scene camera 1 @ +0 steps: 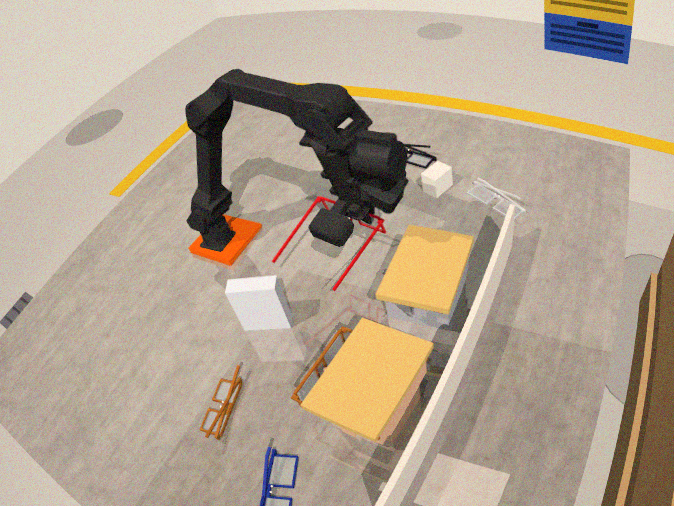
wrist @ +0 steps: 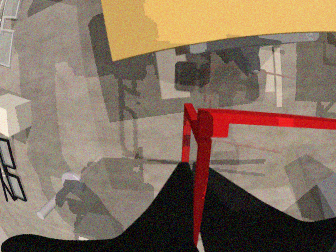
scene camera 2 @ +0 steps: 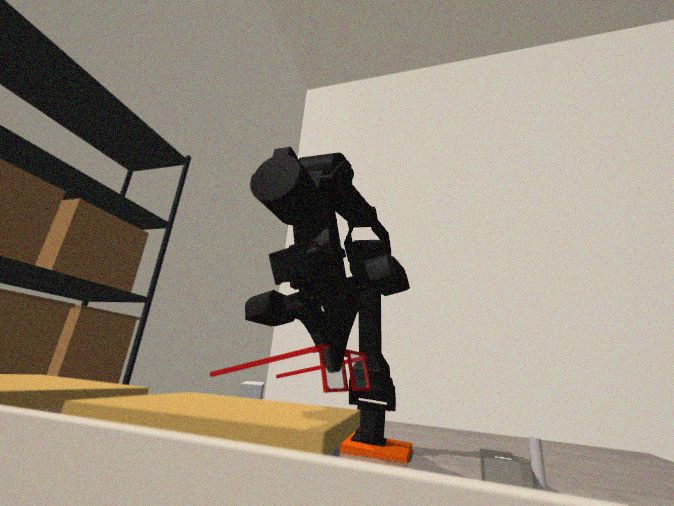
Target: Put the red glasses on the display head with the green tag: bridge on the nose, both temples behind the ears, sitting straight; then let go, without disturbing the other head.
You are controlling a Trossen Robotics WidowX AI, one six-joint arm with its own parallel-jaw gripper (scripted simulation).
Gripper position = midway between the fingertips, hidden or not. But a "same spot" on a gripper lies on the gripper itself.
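Labels:
My gripper is visible to me in the wrist view [189, 171], and scene camera 1 and scene camera 2 show it too. On my gripper, [scene camera 1: 355, 211] and [scene camera 2: 287, 295] are the same spot.

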